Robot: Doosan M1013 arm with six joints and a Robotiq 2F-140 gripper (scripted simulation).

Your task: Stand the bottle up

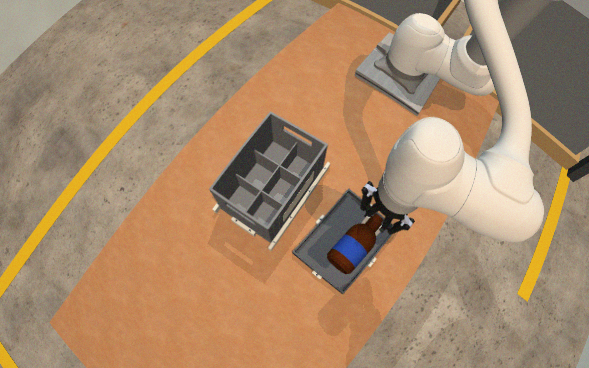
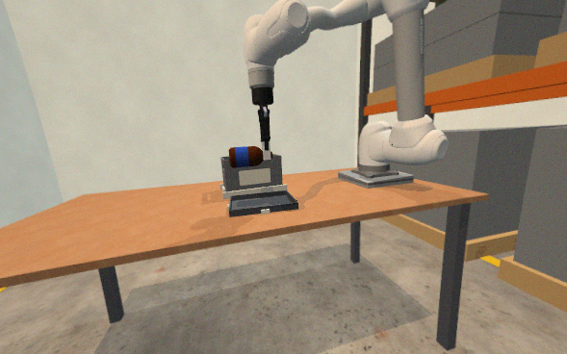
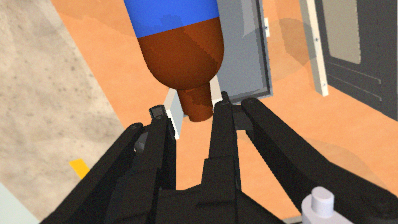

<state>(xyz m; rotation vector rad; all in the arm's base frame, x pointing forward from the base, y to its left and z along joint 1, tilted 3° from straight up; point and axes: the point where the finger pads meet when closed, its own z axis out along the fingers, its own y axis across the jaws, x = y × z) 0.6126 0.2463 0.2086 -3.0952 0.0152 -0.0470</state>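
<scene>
Now: hand 50 mm short of the bottle and 20 mm above it. Also, from my hand: grey crate: 50 mm ahead, 290 mm to the right, 140 mm below; then grey tray: 30 mm ahead, 30 mm to the right, 210 mm below.
</scene>
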